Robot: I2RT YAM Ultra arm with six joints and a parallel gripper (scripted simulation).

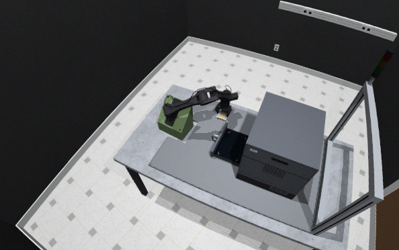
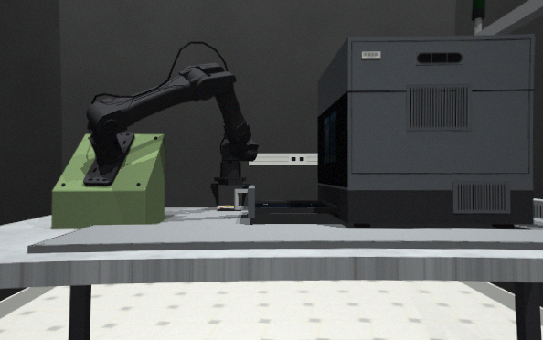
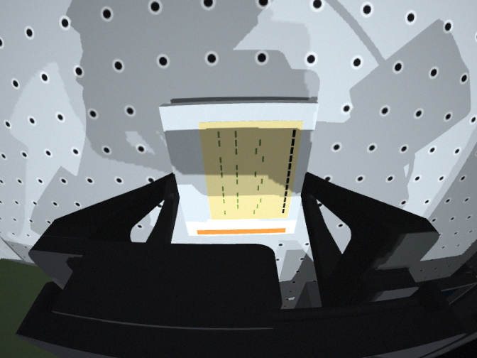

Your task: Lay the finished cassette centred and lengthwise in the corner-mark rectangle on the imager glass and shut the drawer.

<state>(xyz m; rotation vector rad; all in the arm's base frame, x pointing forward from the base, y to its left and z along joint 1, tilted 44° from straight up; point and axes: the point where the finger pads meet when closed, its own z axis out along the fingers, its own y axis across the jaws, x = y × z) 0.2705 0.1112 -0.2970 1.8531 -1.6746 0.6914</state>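
My hand is 210 mm short of the imager drawer, 240 mm to the left of it and 30 mm below it. Round my hand: cassette: 10 mm below.
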